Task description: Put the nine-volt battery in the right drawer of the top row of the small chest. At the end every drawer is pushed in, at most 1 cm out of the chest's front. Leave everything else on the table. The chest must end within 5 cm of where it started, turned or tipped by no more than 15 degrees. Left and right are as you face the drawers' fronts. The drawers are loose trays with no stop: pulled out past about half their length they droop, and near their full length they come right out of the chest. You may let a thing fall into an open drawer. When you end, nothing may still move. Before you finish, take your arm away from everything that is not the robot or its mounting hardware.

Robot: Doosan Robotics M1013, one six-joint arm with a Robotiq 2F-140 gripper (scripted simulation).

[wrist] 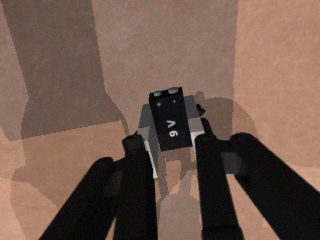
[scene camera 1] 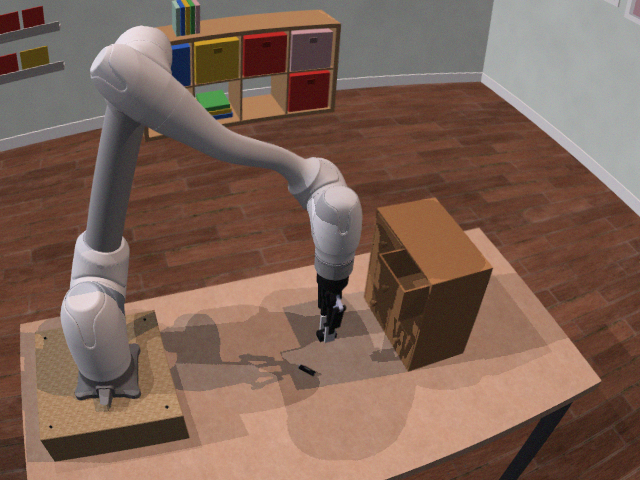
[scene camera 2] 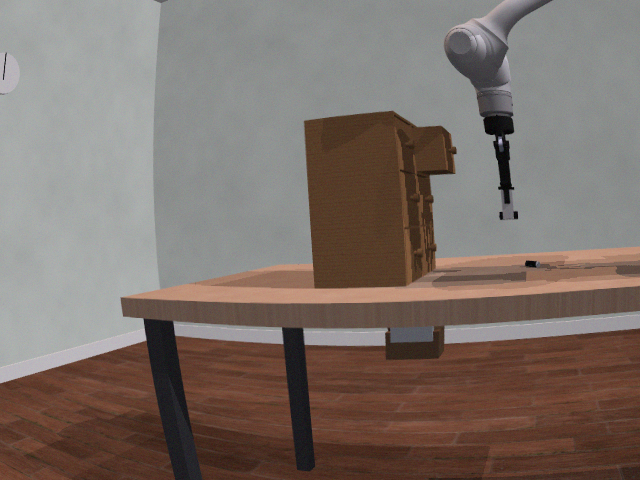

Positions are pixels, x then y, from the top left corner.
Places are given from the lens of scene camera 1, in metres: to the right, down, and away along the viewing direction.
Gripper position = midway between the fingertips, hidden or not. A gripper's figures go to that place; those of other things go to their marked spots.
gripper (scene camera 1: 326,336): 0.02, 0.25, 1.51
wooden chest (scene camera 1: 458,273): 0.34, 0.08, 1.39
